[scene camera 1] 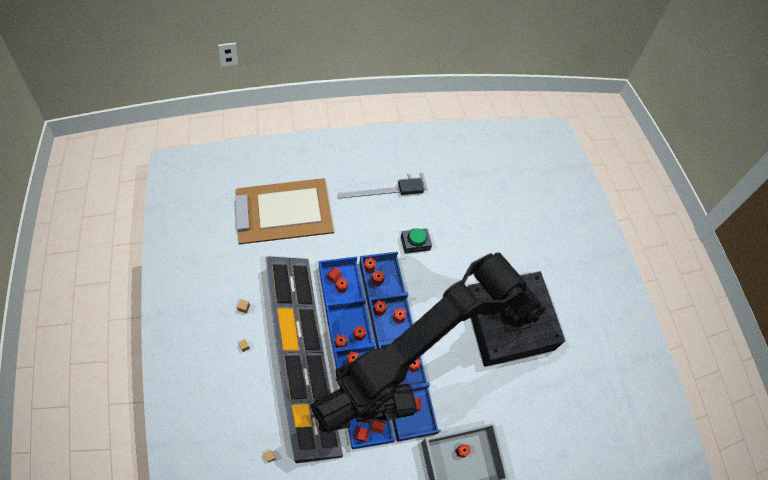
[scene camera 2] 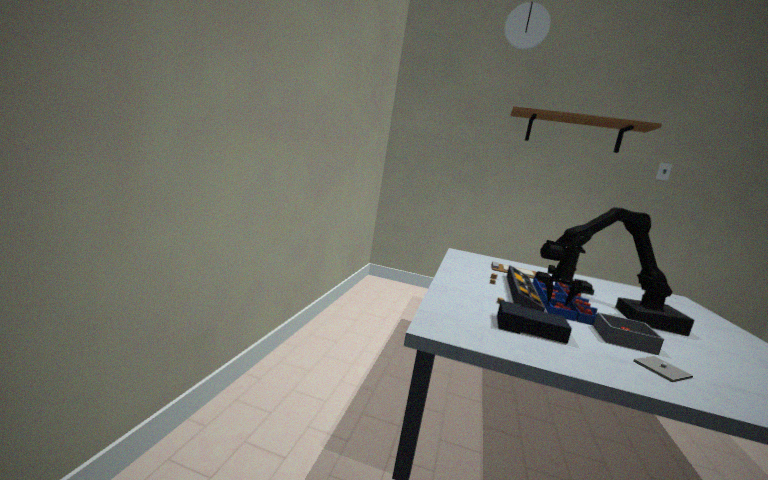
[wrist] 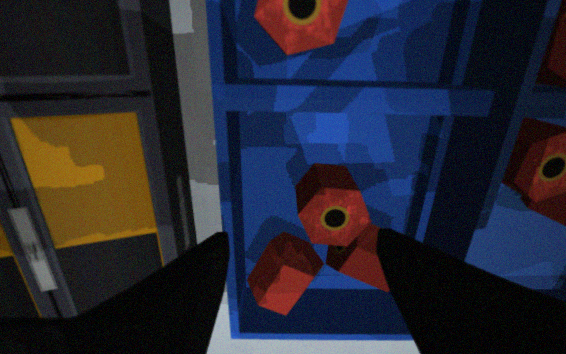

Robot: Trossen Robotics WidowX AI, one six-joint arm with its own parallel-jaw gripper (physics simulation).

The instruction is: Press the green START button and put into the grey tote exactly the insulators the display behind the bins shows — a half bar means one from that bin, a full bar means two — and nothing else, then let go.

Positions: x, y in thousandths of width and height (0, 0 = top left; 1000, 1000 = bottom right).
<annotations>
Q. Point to a display panel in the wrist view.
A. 275, 256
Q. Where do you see a dark box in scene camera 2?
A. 666, 661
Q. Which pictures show my gripper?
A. Scene camera 1, scene camera 2 and the wrist view: all of them.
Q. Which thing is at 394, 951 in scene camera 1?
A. A display panel.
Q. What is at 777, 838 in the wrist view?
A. My gripper.
</annotations>
